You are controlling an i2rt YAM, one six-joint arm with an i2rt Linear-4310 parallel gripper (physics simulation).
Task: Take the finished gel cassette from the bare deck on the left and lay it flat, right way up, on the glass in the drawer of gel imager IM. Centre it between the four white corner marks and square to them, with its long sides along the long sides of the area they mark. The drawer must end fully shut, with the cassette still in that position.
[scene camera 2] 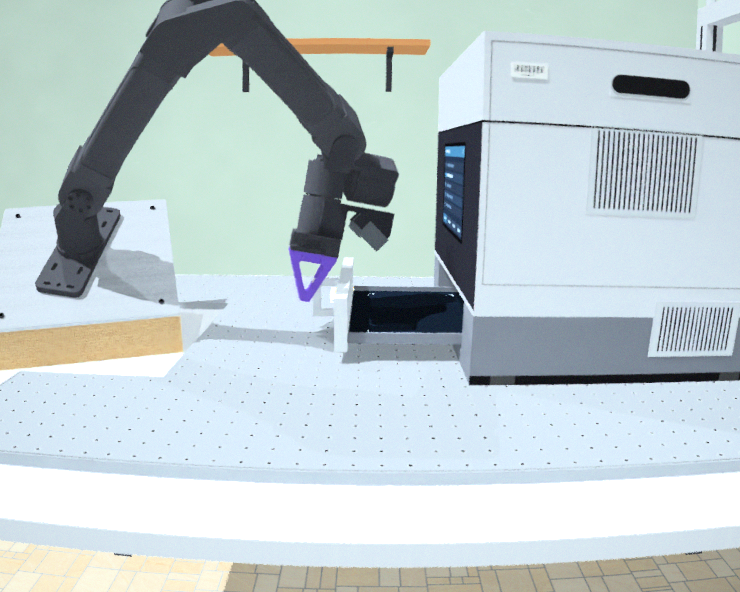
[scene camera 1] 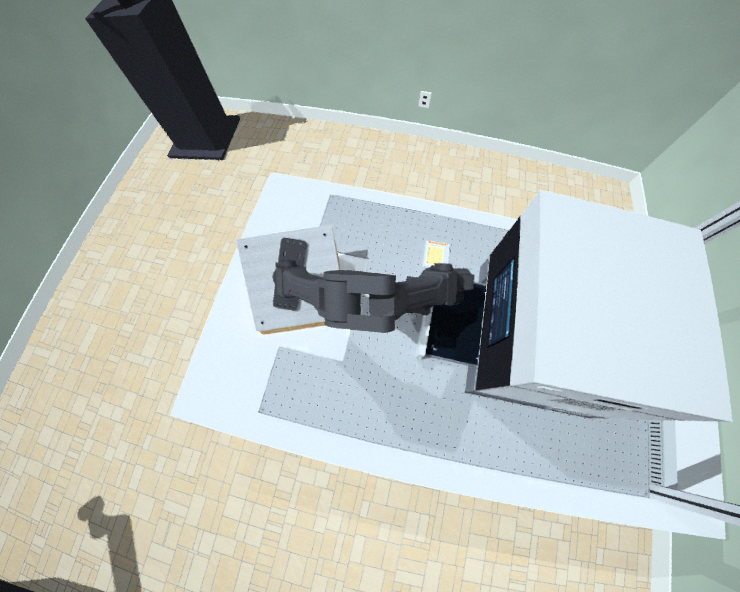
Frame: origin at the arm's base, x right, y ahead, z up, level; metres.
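Seen in the pictures: gripper, fingertip midpoint: (scene camera 2: 304, 300); arm's base, origin of the base link: (scene camera 2: 80, 249) (scene camera 1: 289, 274).
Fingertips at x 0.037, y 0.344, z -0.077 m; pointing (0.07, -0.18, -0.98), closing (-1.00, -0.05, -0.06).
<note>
Offsets run from my fingertips to a thing's middle. "spot": to the spot under its first point. Level surfaces: height alone.
The gel cassette @(dx -0.210, dy +0.089, dz -0.045 m) (scene camera 1: 434, 254), a yellow panel in a white frame with an orange strip, lies on the perforated deck @(dz -0.048 m) (scene camera 1: 382, 228) (scene camera 2: 246, 401) beside the drawer; the wrist partly covers its near edge. The drawer @(spot: dx +0.116, dy +0.048, dz +0.039 m) (scene camera 1: 423, 345) (scene camera 2: 341, 327) of the gel imager (scene camera 1: 617, 296) (scene camera 2: 586, 246) stands partly open. Its dark glass @(dx +0.016, dy +0.169, dz -0.020 m) (scene camera 1: 453, 336) (scene camera 2: 407, 311) shows in both views, with no cassette seen on the visible part. My gripper (scene camera 2: 305, 298) is shut and empty, pointing down on the outer side of the drawer front, near its handle. In scene camera 1 the arm hides the fingers.
The arm's base stands on a raised board (scene camera 1: 265, 271) (scene camera 2: 141, 222) at the left. The imager's tall housing, with a screen @(spot: dx +0.020, dy +0.213, dz +0.175 m) (scene camera 1: 502, 302) (scene camera 2: 453, 191), rises over the drawer's inner end. A wall shelf (scene camera 2: 370, 45) hangs behind the arm. A dark pillar (scene camera 1: 178, 86) stands off the table.
</note>
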